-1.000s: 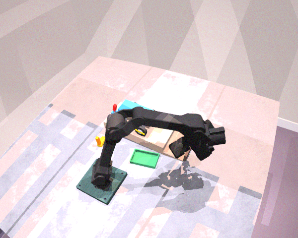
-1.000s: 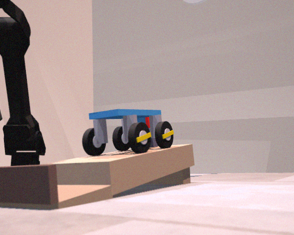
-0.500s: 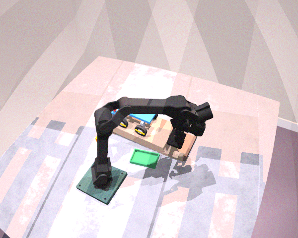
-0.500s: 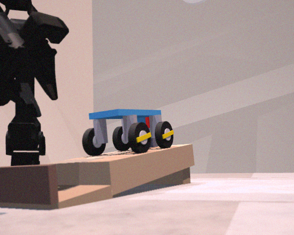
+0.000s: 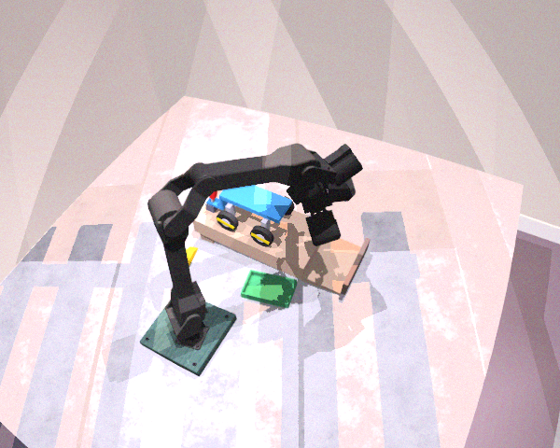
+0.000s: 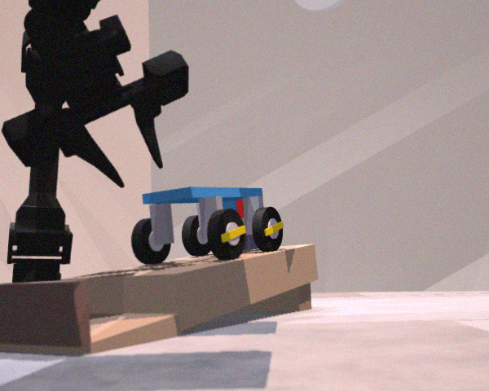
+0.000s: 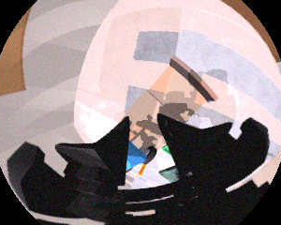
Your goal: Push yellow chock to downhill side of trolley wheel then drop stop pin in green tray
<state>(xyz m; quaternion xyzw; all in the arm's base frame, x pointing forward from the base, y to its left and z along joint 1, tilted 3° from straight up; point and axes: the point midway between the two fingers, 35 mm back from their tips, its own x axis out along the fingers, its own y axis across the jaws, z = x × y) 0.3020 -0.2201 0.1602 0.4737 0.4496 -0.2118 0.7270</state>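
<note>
My gripper tip is 27 cm to the right of the red-headed stop pin and 2 cm above it. From my gripper tip the other things lie so: yellow chock 10 cm behind, 32 cm to the left, 13 cm below; raised lip 5 cm behind, 11 cm to the right, 12 cm below; blue-topped trolley 16 cm to the left, 4 cm below.
</note>
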